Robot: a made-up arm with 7 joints.
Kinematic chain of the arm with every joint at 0, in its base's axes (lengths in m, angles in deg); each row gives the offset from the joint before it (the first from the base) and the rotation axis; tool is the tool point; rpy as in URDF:
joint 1: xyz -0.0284 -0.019 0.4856 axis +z
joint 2: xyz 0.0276 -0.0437 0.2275 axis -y
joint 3: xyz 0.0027 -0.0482 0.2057 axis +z
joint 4: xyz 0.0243 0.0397 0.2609 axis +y
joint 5: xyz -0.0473 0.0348 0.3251 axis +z
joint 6: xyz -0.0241 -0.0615 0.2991 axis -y
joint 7: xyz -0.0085 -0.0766 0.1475 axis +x
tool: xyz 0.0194 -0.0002 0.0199 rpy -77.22 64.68 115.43
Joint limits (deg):
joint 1: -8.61..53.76
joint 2: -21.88..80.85
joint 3: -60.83..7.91
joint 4: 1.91..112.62
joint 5: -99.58..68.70
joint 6: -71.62..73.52
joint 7: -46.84..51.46
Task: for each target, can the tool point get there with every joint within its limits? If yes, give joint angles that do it. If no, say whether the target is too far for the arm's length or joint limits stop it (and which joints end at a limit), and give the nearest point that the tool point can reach.
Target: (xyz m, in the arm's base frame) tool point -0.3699 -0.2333 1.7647
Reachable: yes | joints 1.15 58.20 -5.24 60.47 17.62 -0.95 -27.65
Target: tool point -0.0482 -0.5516 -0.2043
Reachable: no: joint limits stop it (at a limit: joint 1, joint 2, joint 4) | nearest point 0.3087 -0.6456 0.6198 | short by 0.903 m
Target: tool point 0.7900 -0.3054 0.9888
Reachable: yes | joints 9.37 -1.06 -20.06 100.40 55.81 16.39 9.96
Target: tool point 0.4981 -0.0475 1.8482
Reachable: yes | joints 38.57 0.57 -28.84 41.85 -46.70 -16.84 0.11
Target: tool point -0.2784 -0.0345 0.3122
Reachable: no: joint limits stop it (at a limit: joint 1, joint 2, joint 3, joint 4, joint 6, joint 7) | nearest point 0.2246 0.5086 0.5723 | short by 0.785 m
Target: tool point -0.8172 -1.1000 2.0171
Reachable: no: too far | nearest point -0.5639 -0.7529 1.6071 | short by 0.594 m
